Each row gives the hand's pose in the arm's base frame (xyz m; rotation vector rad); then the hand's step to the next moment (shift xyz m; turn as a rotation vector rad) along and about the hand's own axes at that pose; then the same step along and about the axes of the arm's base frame.
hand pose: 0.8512 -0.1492 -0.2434 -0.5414 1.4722 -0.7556
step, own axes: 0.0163 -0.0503 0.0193 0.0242 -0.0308 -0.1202
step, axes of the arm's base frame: 0.0122 -0.0479 0.0270 -0.1242 -0.0236 0.0002
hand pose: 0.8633 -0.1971 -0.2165 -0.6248 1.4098 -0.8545
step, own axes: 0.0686 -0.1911 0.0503 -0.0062 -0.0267 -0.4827
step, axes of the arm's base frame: 0.0205 -0.1706 0.1193 -0.4811 0.0447 -0.0177
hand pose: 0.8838 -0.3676 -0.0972 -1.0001 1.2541 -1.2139
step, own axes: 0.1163 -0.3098 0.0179 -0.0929 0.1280 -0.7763
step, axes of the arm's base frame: -0.0229 -0.1561 0.2914 -0.7498 0.1757 -0.1857
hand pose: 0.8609 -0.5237 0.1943 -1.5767 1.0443 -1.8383
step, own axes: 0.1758 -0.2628 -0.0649 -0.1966 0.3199 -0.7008
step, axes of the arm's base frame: -0.0710 0.0304 0.3134 -0.6757 0.1278 -0.3990
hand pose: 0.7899 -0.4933 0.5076 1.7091 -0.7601 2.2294
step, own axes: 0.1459 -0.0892 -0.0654 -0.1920 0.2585 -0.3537
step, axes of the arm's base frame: -0.0542 0.0909 0.1494 -0.3603 -0.0051 -0.3146
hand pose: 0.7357 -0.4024 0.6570 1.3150 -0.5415 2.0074
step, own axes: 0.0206 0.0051 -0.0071 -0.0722 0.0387 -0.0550
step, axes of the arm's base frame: -0.0137 0.0074 0.0160 -0.0436 -0.0127 -0.0876
